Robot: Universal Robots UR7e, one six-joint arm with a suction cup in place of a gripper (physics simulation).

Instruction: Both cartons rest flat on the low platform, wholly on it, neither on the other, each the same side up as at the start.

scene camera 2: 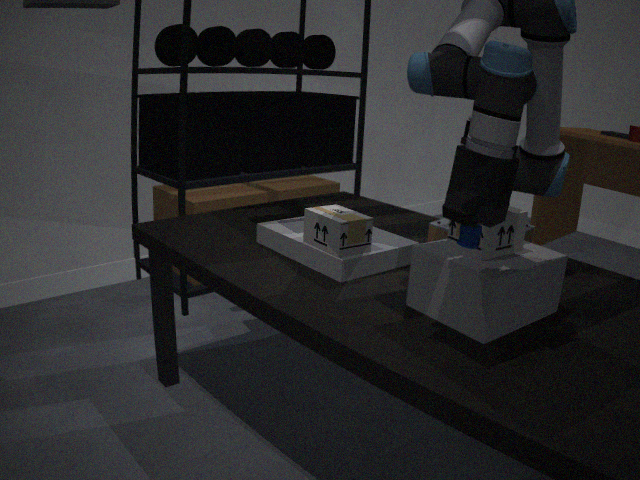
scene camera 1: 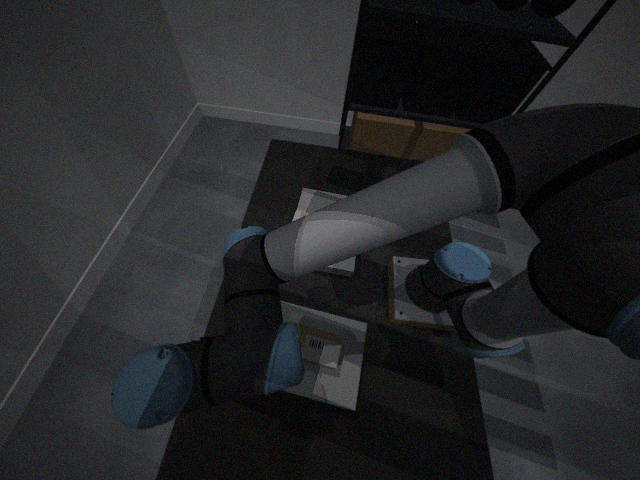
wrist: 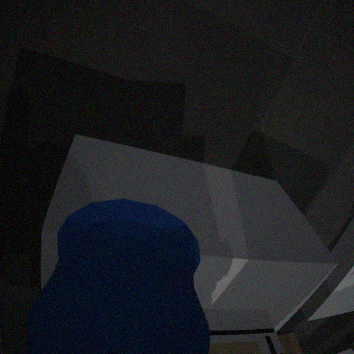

Labels:
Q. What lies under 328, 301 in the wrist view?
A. A low platform.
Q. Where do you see a low platform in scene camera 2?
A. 389, 251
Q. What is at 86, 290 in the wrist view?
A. My suction cup.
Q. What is my suction cup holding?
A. Nothing.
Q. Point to a low platform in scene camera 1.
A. At 311, 200

